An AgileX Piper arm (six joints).
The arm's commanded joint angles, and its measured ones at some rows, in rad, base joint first. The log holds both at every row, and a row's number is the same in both.
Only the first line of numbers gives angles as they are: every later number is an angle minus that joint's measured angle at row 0.
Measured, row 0:
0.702, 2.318, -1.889, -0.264, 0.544, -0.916
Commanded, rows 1 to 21:
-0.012, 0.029, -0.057, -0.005, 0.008, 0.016
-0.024, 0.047, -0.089, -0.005, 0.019, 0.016
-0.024, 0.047, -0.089, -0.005, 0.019, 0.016
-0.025, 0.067, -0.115, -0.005, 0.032, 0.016
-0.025, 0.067, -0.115, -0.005, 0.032, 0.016
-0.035, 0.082, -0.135, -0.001, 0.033, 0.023
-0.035, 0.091, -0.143, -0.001, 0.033, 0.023
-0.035, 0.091, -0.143, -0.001, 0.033, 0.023
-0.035, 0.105, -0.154, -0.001, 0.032, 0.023
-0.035, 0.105, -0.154, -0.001, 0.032, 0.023
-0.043, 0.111, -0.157, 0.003, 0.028, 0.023
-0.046, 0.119, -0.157, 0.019, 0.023, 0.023
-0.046, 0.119, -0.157, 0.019, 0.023, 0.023
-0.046, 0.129, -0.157, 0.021, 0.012, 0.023
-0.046, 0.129, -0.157, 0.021, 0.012, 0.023
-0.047, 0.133, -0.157, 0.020, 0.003, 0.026
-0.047, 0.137, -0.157, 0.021, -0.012, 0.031
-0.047, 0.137, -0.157, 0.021, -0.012, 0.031
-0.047, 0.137, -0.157, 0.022, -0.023, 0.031
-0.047, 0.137, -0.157, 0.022, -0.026, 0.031
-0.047, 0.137, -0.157, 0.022, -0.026, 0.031
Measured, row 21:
-0.044, 0.138, -0.149, 0.014, -0.003, 0.021
